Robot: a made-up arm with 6 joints. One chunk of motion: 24 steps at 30 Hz.
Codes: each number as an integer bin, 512 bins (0 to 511) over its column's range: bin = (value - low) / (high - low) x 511, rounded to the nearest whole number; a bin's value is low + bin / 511 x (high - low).
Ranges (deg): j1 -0.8..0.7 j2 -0.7..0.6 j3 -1..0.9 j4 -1.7..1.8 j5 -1.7..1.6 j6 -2.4..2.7
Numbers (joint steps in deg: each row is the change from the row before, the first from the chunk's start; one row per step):
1: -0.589 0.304 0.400 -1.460 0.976 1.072
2: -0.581 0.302 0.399 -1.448 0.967 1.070
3: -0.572 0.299 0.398 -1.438 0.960 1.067
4: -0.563 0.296 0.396 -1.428 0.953 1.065
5: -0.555 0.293 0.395 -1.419 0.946 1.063
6: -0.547 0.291 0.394 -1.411 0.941 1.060
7: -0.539 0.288 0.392 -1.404 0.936 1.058
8: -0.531 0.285 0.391 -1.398 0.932 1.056
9: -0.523 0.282 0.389 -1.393 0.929 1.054
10: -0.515 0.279 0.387 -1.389 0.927 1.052
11: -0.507 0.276 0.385 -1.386 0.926 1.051
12: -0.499 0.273 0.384 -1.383 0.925 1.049
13: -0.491 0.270 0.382 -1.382 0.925 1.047
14: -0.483 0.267 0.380 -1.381 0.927 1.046
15: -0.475 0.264 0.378 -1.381 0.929 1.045
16: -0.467 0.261 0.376 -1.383 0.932 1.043
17: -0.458 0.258 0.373 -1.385 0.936 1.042
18: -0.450 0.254 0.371 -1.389 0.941 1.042
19: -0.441 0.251 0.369 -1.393 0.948 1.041
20: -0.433 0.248 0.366 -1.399 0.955 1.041
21: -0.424 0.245 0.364 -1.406 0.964 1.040
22: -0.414 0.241 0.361 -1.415 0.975 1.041
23: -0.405 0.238 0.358 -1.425 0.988 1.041
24: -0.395 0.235 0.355 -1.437 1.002 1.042
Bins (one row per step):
1: 72 395 377 35 414 348
2: 75 394 376 37 413 348
3: 78 393 376 38 412 347
4: 81 392 375 40 411 347
5: 83 390 375 41 410 347
6: 86 390 375 42 409 347
7: 89 388 374 43 408 346
8: 92 387 374 44 408 346
9: 94 386 374 45 407 346
10: 97 385 373 45 407 346
11: 100 384 372 46 407 346
12: 103 382 372 46 406 346
13: 105 381 372 46 406 345
14: 108 380 371 47 407 345
15: 111 379 371 47 407 345
16: 113 378 370 46 408 345
17: 117 377 369 46 408 345
18: 119 375 369 45 409 345
19: 122 374 368 45 410 345
20: 125 373 367 44 411 345
21: 128 371 367 43 413 345
22: 131 370 366 42 414 345
23: 135 369 365 40 416 345
24: 138 368 364 38 418 345

